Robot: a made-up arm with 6 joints. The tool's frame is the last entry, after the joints.
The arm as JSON. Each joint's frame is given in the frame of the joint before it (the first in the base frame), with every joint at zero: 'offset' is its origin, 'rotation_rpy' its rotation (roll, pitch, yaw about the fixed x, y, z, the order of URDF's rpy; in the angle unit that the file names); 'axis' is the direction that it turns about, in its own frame. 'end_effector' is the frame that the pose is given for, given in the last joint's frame.
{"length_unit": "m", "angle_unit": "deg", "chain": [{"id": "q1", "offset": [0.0, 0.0, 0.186], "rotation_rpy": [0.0, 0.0, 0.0], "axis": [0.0, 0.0, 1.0]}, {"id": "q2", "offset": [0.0, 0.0, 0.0], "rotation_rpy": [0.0, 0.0, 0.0], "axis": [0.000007, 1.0, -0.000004]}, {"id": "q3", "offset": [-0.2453, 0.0, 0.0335], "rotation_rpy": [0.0, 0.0, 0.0], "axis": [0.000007, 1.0, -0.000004]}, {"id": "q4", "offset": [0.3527, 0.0, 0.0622], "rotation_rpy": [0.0, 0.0, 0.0], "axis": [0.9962, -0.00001, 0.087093]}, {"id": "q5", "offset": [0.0, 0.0, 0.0], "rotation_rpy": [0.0, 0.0, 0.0], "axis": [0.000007, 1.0, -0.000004]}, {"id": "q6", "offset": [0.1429, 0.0, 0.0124], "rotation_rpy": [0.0, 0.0, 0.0], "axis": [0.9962, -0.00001, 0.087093]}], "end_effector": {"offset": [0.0, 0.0, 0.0], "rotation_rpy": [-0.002, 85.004, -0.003]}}
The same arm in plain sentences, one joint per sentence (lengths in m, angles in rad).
The arm has six revolute joints in a row. What follows holds with every joint at zero, and every direction is one of the base frame's. The first joint lies 0.1860 m along +z from the base frame's origin and rotates about +z. The second joint lies at the same point as the first joint and rotates about +y. The third joint lies 0.2453 m along -x and 0.0335 m along +z from the second joint and rotates about +y. The fourth joint lies 0.3527 m along +x and 0.0622 m along +z from the third joint and rotates about the direction (0.9962, 0, 0.0871). The fifth joint lies at the same point as the fourth joint and rotates about +y. The sixth joint lies 0.1429 m along +x and 0.0124 m along +z from the fifth joint and rotates about the direction (0.9962, 0, 0.0871). The tool frame, which is the frame that the pose is given for, lies at the same point as the sixth joint; its axes are the base frame's turned by roll 0.0000, pitch 1.4836 and yaw -0.0001 rad (as in URDF: about the fixed x, then y, then z).
